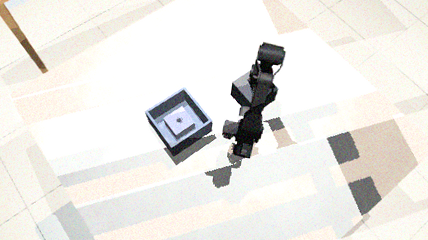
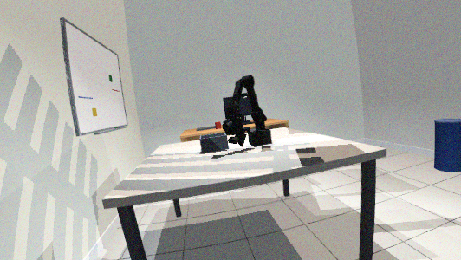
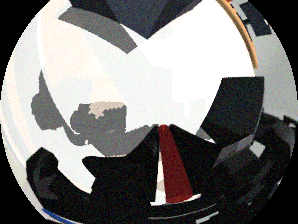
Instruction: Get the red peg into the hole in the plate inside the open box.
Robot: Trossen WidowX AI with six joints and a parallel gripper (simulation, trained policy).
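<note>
Right now my gripper tip is 210 mm short of the pale plate, 150 mm to the left of it and 20 mm below it. The rest, counted from my gripper tip: red peg 10 mm to the left, 30 mm above; grey-blue box 210 mm ahead, 150 mm to the right.
</note>
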